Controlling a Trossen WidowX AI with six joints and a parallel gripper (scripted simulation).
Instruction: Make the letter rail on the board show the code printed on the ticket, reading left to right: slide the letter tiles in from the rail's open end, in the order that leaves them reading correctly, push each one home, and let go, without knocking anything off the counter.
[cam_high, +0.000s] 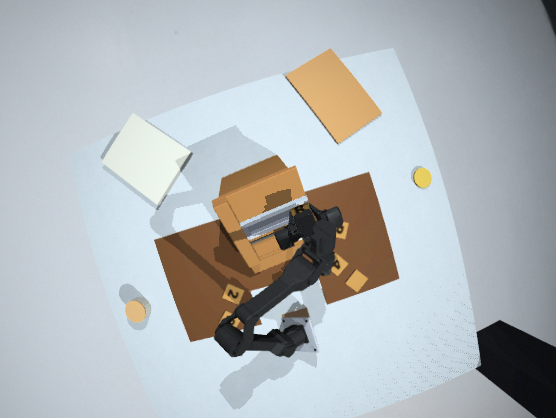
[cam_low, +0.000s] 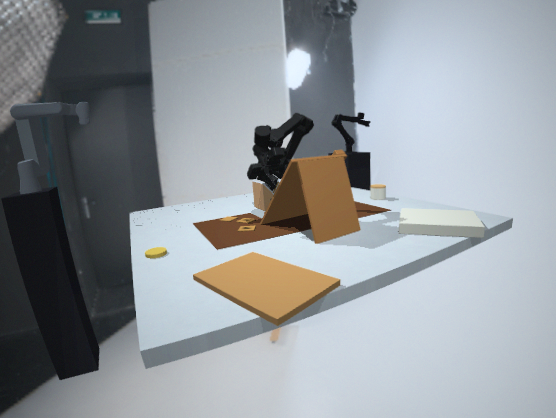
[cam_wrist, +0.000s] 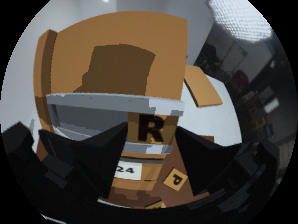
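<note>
My gripper tip is 80 mm above the white ticket, 70 mm past it and 40 mm to the right of it. Round my gripper tip: brown mat (180 mm behind, 160 mm below, 120 mm to the left); orange slab (330 mm ahead, 250 mm to the right, 150 mm below); cream slab (440 mm to the left, 340 mm ahead, 140 mm below).
</note>
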